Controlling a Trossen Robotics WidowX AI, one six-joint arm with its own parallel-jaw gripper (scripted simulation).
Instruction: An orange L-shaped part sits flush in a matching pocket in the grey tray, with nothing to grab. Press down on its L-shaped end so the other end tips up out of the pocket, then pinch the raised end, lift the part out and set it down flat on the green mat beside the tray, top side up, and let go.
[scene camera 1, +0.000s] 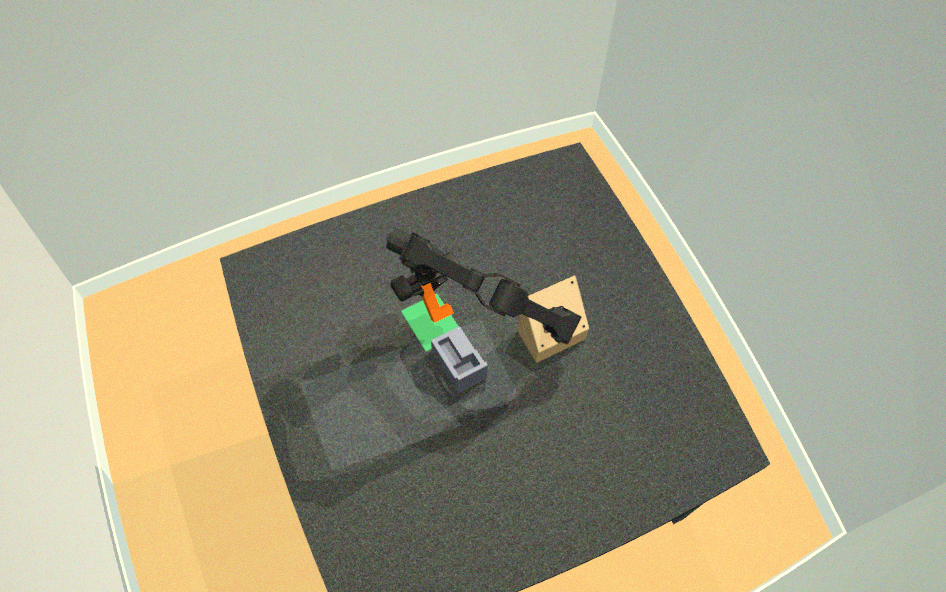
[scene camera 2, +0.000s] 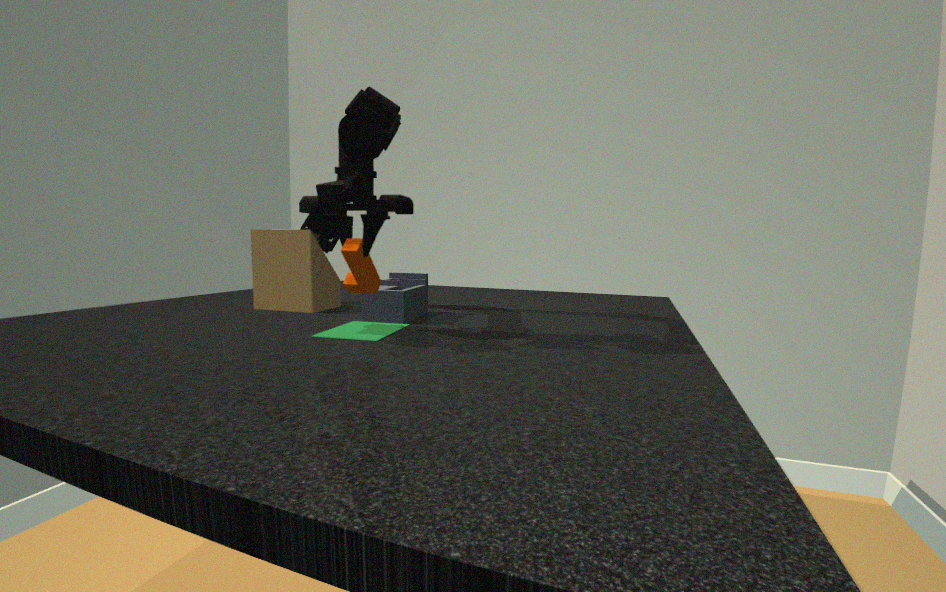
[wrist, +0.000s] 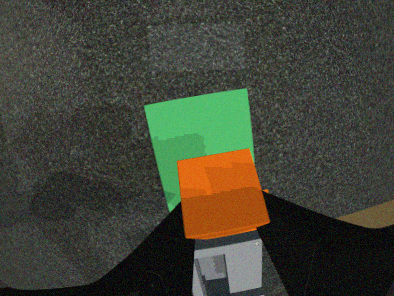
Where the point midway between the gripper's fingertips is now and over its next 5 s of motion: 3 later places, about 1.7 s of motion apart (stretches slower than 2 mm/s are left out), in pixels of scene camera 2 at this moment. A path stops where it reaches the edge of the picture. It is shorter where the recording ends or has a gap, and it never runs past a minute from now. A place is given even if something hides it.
The gripper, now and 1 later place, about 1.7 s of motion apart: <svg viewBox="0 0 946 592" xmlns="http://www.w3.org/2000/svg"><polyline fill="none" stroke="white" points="356,256 357,271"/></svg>
